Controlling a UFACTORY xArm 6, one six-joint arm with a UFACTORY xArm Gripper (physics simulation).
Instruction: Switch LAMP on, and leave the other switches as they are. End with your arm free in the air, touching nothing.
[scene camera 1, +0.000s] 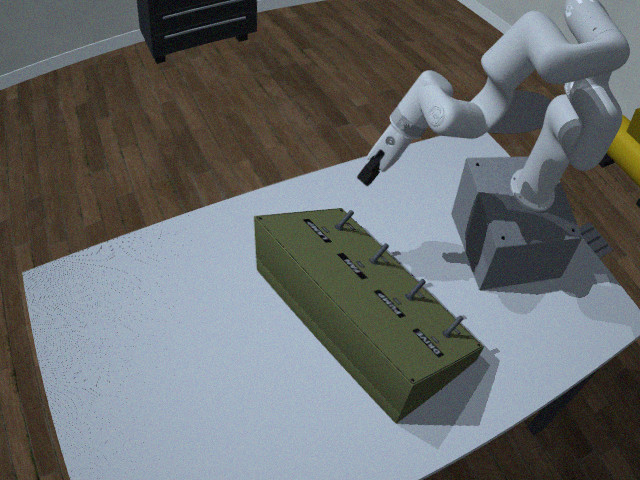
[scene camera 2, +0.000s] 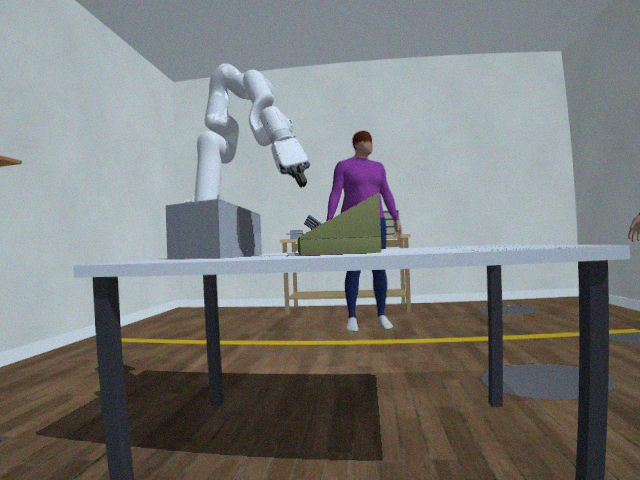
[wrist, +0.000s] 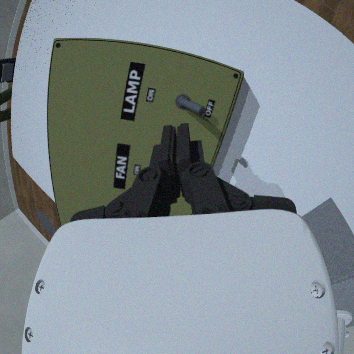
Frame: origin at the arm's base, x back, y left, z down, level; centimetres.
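Seen in the pictures: gripper, fingertip midpoint: (scene camera 1: 363, 180) (scene camera 2: 303, 185) (wrist: 178, 142); arm's base, origin of the base link: (scene camera 1: 532, 190) (scene camera 2: 205, 209).
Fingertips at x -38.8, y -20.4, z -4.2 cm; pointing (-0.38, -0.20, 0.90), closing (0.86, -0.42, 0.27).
Note:
Offsets run from my fingertips to a thing's top centre. "*": to the spot under its first point.
The green sloped switch box (scene camera 1: 330, 289) (scene camera 2: 346, 227) (wrist: 90, 125) stands on the table and carries labelled levers. The LAMP lever @[dz +9.7, dx -2.8, dy -1.0 cm] (scene camera 1: 344, 220) (wrist: 190, 104) leans toward its OFF mark @[* dz +15.3, dx -0.8, dy -1.2 cm] (wrist: 210, 108), away from its ON mark @[* dz +11.3, dx -8.6, dy -0.5 cm] (wrist: 150, 95). The FAN lever @[dz +9.7, dx -2.0, dy +10.9 cm] (scene camera 1: 378, 253), the PUMP lever @[dz +9.7, dx -1.2, dy +22.9 cm] (scene camera 1: 415, 289) and the DRIVE lever @[dz +9.7, dx -0.4, dy +34.9 cm] (scene camera 1: 453, 327) lean the same way, toward the box's low edge. My gripper (scene camera 1: 366, 179) (scene camera 2: 302, 183) (wrist: 178, 142) is shut and empty, in the air above the LAMP end of the box, apart from the levers. In the wrist view its fingers hide the FAN lever.
The grey base block (scene camera 1: 532, 263) (scene camera 2: 191, 229) under my arm stands on the white table (scene camera 1: 155, 361) (scene camera 2: 465, 258), on the low side of the box. A person in purple (scene camera 2: 361, 180) stands behind the table, near a wooden bench (scene camera 2: 346, 294). A dark drawer cabinet (scene camera 1: 199, 23) stands on the floor.

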